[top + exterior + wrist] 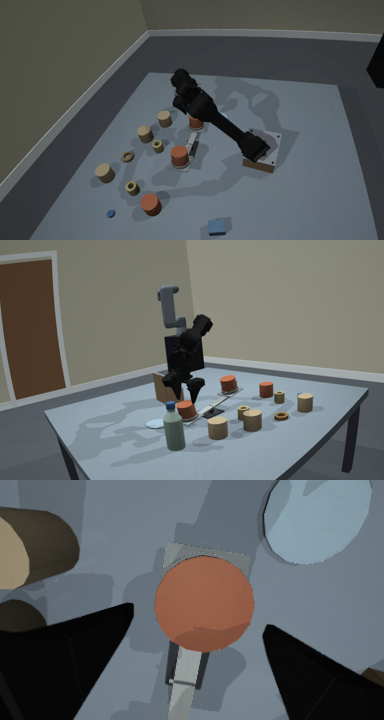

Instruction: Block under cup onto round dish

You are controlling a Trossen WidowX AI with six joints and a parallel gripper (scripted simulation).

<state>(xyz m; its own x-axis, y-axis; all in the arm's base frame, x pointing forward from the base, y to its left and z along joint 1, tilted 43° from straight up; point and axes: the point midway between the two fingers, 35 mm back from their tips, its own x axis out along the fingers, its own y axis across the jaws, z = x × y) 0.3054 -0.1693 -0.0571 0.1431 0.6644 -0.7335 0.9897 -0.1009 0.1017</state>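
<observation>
Now: the pale green block 6 cm below my gripper tip. From my gripper tip the other things lie so: pale blue round dish: 10 cm behind, 8 cm to the right, 10 cm below; blue box: 19 cm behind, 48 cm to the left, 8 cm below; green bottle: 13 cm ahead, 17 cm to the right, 1 cm above.
</observation>
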